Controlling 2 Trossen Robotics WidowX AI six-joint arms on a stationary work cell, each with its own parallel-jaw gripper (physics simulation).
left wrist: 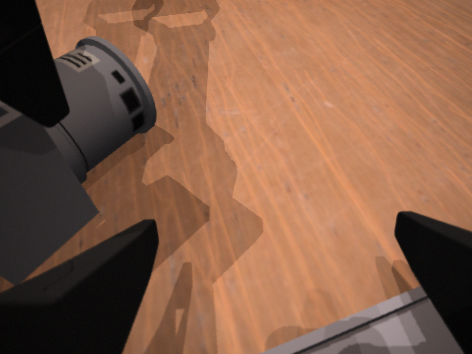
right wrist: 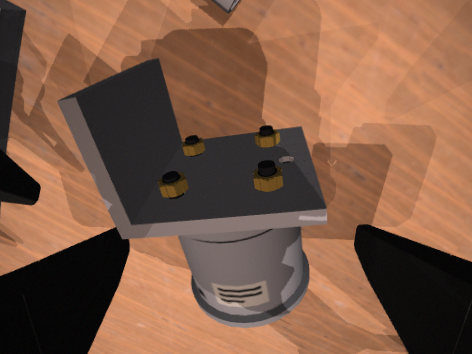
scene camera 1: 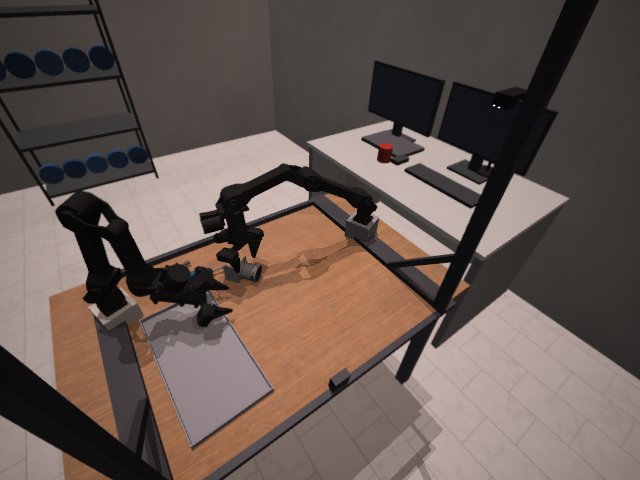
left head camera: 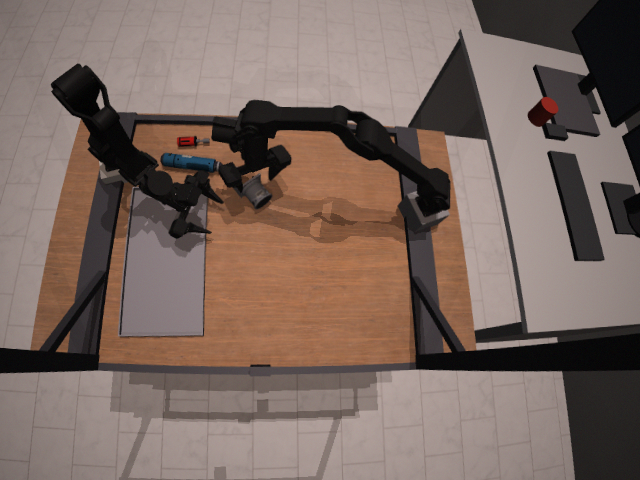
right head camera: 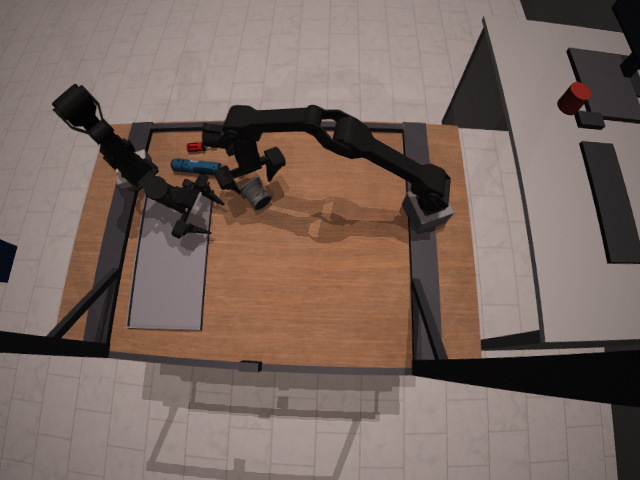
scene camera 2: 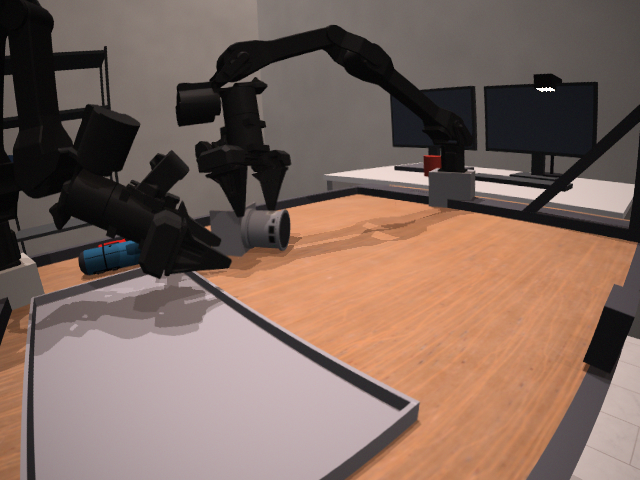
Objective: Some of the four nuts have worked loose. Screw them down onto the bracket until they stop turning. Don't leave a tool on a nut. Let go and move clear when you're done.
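Frame: origin at the left arm's base, x ahead, y left, z up, level; millimetres.
Where they show: left gripper, fingertip midpoint: (left wrist: 275, 226) (right wrist: 4, 240) (scene camera 1: 230, 299) (left head camera: 217, 217) (right head camera: 217, 218) (scene camera 2: 224, 252); right gripper, fingertip midpoint: (left wrist: 24, 89) (right wrist: 243, 237) (scene camera 1: 246, 264) (left head camera: 255, 185) (right head camera: 254, 187) (scene camera 2: 257, 213); left arm's base at its link origin: (scene camera 1: 112, 305); right arm's base at its link origin: (scene camera 1: 363, 218) (left head camera: 428, 204) (right head camera: 430, 202) (scene camera 2: 453, 170).
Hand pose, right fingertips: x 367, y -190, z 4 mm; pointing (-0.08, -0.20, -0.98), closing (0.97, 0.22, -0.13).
Each offset is from my right fingertips to the top centre of the thing.
A grey L-shaped bracket @(16 mm up, 20 mm back, 33 mm left) (right wrist: 225, 167) (scene camera 2: 227, 232) (left wrist: 40, 190) is on a grey cylindrical housing @(10 mm up, 2 mm back, 9 mm right) (left head camera: 256, 193) (right head camera: 256, 194) (scene camera 1: 251, 271). In the right wrist view, its plate carries brass nuts at back left (right wrist: 193, 146), back right (right wrist: 267, 137), front left (right wrist: 173, 186) and front right (right wrist: 268, 180), with black bolt ends showing. A dark sliver shows under the front left nut; seating is otherwise unclear. My right gripper (left head camera: 255, 184) (scene camera 2: 256, 211) (right wrist: 243, 237) is open and empty, low over the bracket and housing. My left gripper (left head camera: 216, 217) (scene camera 2: 224, 253) (left wrist: 275, 226) is open and empty above the tray's edge.
A blue power driver @(16 mm down, 134 mm back, 128 mm left) (left head camera: 188, 162) (right head camera: 195, 165) (scene camera 2: 108, 256) lies behind the left gripper, its tip toward the bracket. A red hand driver @(27 mm down, 141 mm back, 217 mm left) (left head camera: 187, 141) (right head camera: 194, 146) lies behind it. A grey tray @(41 mm down, 288 mm back, 119 mm right) (left head camera: 162, 289) (scene camera 1: 206, 382) is at the left. The right arm stretches across the back.
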